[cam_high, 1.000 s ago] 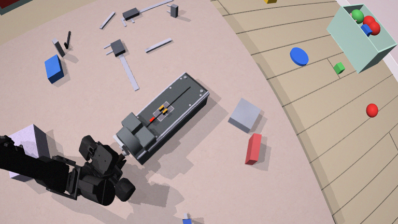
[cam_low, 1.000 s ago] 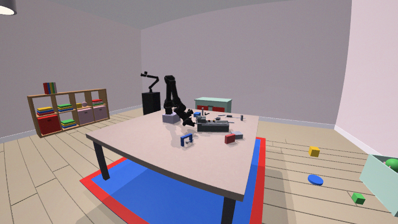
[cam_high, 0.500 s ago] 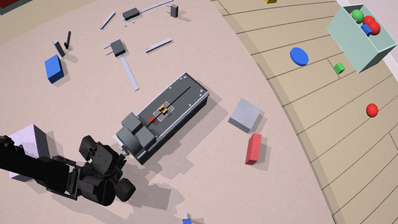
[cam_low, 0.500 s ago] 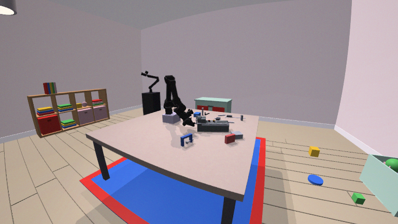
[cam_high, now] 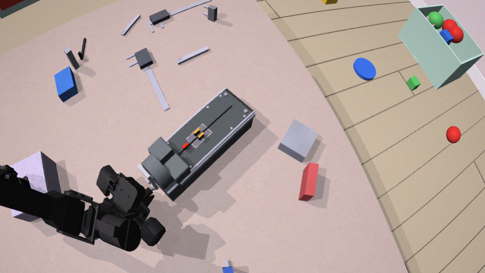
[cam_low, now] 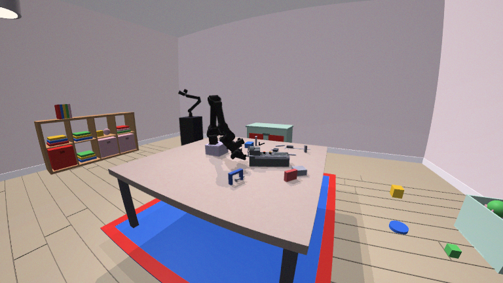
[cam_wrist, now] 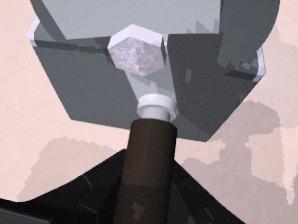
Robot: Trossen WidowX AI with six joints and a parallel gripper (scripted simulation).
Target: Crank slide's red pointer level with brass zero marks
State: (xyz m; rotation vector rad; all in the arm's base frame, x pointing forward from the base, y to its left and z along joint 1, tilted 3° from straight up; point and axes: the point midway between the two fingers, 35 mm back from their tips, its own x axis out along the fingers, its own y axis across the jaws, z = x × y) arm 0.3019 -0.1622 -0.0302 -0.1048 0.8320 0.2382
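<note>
Right now the dark brown crank handle is 30 mm above my gripper tip, 20 mm behind it and 10 mm to the right of it. The rest, counted from my gripper tip: red pointer 120 mm ahead, 50 mm above, 40 mm to the left; red block 310 mm ahead, 160 mm to the right, 10 mm below; grey block 360 mm ahead, 60 mm to the right, 20 mm below.
</note>
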